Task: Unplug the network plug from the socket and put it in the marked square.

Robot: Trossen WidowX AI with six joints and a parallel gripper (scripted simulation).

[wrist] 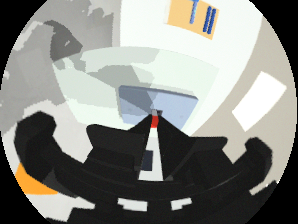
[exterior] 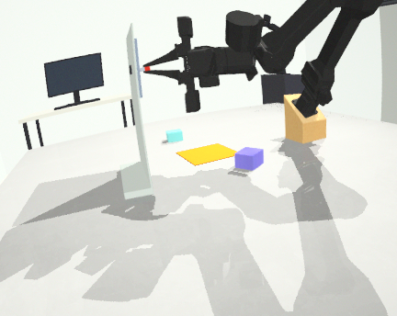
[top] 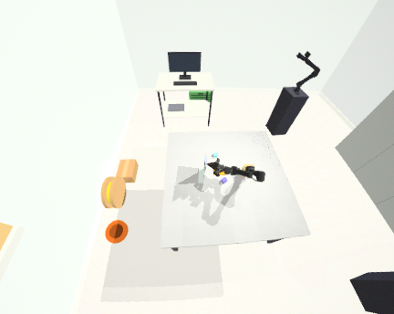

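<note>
Right now the orange marked square is 150 mm behind my gripper tip, 50 mm to the right of it and 220 mm below it. Round my gripper tip: upright white panel (30 mm ahead, 10 mm to the right, 80 mm below); then cyan block (160 mm behind, 240 mm to the right, 200 mm below); then purple cube (170 mm behind, 80 mm to the left, 200 mm below).
</note>
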